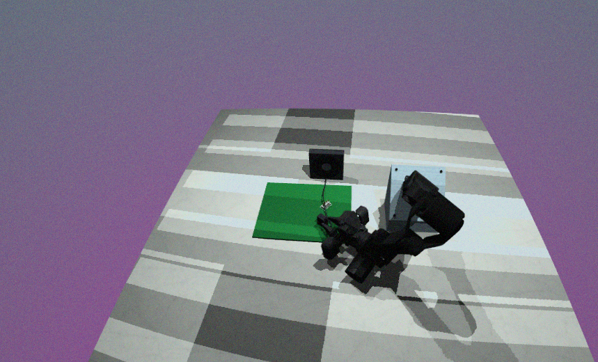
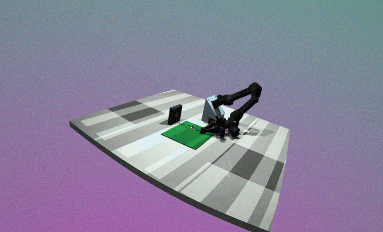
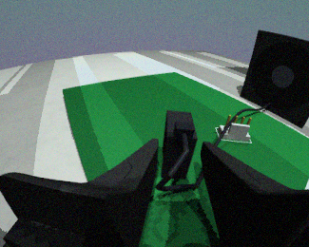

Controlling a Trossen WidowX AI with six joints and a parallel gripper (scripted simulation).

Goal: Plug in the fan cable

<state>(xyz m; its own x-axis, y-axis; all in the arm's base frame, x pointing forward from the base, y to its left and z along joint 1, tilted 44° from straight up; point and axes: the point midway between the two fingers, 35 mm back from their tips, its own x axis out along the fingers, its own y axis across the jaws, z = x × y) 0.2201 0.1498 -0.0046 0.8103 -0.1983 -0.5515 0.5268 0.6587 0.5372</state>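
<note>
Now: the black plug 10 mm ahead of my gripper tip and 10 mm below it. From my gripper tip the other things lie so: green board 80 mm ahead, 60 mm to the right, 40 mm below; then black square fan 30 mm ahead, 220 mm to the right, 30 mm above; then pale header 10 mm ahead, 90 mm to the right, 30 mm below.
</note>
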